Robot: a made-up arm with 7 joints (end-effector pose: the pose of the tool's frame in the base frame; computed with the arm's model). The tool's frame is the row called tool. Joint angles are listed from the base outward.
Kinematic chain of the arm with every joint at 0, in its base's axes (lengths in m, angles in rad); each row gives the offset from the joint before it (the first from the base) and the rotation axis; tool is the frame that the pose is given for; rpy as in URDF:
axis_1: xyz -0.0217 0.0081 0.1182 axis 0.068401 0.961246 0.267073
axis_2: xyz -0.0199 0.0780 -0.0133 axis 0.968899 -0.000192 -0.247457
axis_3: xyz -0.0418 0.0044 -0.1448 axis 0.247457 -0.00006 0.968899
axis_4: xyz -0.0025 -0.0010 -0.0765 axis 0.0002 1 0.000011
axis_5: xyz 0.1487 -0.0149 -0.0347 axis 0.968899 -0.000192 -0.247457
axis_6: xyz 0.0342 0.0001 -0.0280 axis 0.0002 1 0.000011
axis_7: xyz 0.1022 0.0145 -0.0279 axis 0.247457 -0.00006 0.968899
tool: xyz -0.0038 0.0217 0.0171 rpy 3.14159 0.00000 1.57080
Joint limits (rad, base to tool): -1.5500..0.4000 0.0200..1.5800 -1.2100..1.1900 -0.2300..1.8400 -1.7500..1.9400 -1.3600..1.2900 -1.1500..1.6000
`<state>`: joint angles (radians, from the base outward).
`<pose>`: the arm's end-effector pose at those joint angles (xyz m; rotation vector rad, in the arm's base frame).
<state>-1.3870 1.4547 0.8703 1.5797 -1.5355 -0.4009 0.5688</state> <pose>0.2024 0.5362 0.1337 -0.5778 1.2796 -0.4200</pose>
Working (the frame after each row of the table, in the pose's form):
after axis_1: -0.0217 0.0081 0.1182 -0.0949 -1.3332 -0.3704
after axis_2: 0.0116 0.0817 0.1070 1.3210 -1.3501 0.3322
after axis_3: 0.0684 0.2210 0.1182 0.8480 -1.8635 1.0688
after axis_4: 0.0942 0.2895 0.1405 -0.1372 -0.4971 1.1474
after axis_5: 0.1691 0.4218 0.1607 -1.5611 -1.2809 0.9129
after axis_6: 0.2017 0.4503 0.1698 -1.4206 -1.5548 1.2703
after axis_7: 0.2135 0.5549 0.1511 -1.8224 -1.0751 1.6523

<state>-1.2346 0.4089 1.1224 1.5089 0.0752 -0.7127 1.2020</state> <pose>0.4148 0.2462 -0.0785 -0.4589 2.7525 -0.2420</pose>
Working (the frame after each row of the table, in the pose's form):
after axis_1: -0.0217 0.0081 0.1182 -0.0844 -1.1868 -0.3297
after axis_2: 0.0067 0.0831 0.1033 0.3211 -1.2389 -0.1779
after axis_3: 0.1302 0.1207 0.0254 -0.1468 -1.2853 0.9305
after axis_4: 0.1966 0.1483 -0.0008 -0.6899 0.1209 0.5357
after axis_5: 0.3342 0.1806 -0.0605 -0.6195 0.1333 0.5110
after axis_6: 0.3647 0.1785 -0.0924 -0.4074 -0.5405 0.7036
after axis_7: 0.4391 0.2553 -0.0886 -0.4225 -0.1400 1.8749

